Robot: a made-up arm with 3 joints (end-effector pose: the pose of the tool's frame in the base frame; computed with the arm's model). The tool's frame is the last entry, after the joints.
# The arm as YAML. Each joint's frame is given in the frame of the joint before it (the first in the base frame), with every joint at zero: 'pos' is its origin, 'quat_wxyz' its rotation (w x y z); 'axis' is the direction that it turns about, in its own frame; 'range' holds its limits. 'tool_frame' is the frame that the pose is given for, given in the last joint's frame.
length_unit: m
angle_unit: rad
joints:
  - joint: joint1
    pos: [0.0, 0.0, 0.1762]
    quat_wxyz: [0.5, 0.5, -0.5, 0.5]
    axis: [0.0, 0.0, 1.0]
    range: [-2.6, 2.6]
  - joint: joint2
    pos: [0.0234, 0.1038, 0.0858]
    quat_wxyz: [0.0, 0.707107, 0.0, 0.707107]
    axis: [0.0, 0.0, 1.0]
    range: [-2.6, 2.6]
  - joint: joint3
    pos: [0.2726, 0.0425, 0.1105]
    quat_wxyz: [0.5, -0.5, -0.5, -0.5]
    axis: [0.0, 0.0, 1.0]
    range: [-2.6, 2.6]
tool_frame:
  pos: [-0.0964, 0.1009, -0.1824]
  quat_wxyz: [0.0, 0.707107, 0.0, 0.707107]
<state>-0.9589 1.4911 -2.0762</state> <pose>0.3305 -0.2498 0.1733 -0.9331 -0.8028 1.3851</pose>
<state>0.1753 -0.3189 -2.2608</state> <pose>-0.3679 -0.3104 0.3884 -2.2032 0.2648 -0.3630</pose>
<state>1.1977 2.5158 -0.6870</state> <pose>-0.0235 0.1660 0.4547 -1.7891 -1.2967 2.0645</pose>
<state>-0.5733 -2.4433 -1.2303</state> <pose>-0.1049 0.3083 0.4782 -1.1910 1.7561 -1.9940</pose>
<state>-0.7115 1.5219 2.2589</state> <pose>0.0941 -0.2321 0.2498 2.1519 2.0793 0.1444</pose>
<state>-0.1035 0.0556 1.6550</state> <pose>-0.2286 -0.2614 0.2416 1.6558 0.1247 -0.0434</pose>
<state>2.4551 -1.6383 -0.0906</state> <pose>0.3378 0.0795 -0.1614 1.8327 -1.7091 -0.7439</pose>
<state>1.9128 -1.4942 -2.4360</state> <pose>-0.1321 0.0339 -0.2658 -0.4626 0.3620 -1.5748</pose>
